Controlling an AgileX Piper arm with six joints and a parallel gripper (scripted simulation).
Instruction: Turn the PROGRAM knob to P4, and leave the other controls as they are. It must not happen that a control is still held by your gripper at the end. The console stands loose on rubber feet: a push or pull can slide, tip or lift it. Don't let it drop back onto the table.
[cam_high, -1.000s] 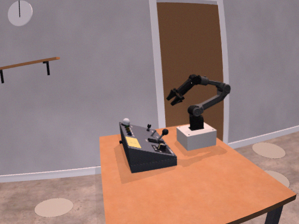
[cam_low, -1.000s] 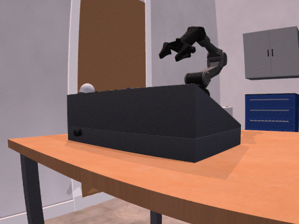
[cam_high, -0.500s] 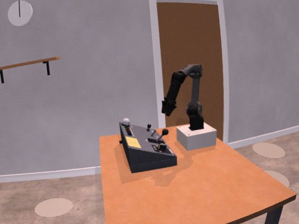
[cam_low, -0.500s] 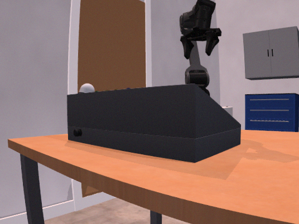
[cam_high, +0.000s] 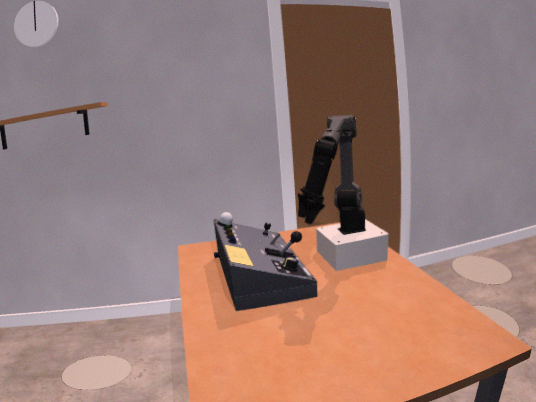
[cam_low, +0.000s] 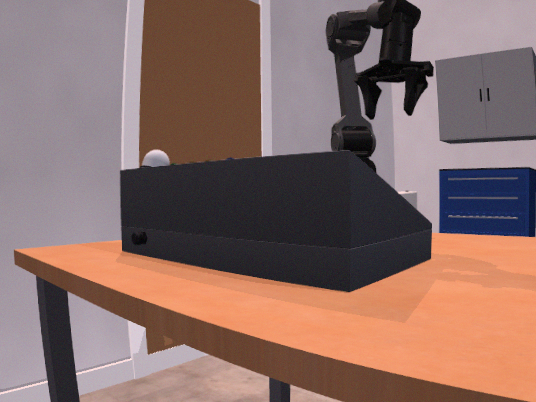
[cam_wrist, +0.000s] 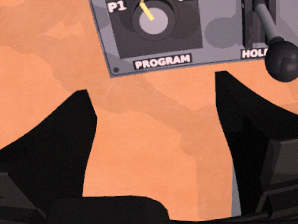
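My hand is 6 cm short of the program knob, 1 cm to the right of it and 14 cm above it. The rest, counted from my hand: dark console (9 cm ahead, 17 cm to the right, 16 cm below); check toggle (6 cm ahead, 24 cm to the right, 14 cm below); black ball-topped lever (4 cm ahead, 12 cm to the right, 13 cm below).
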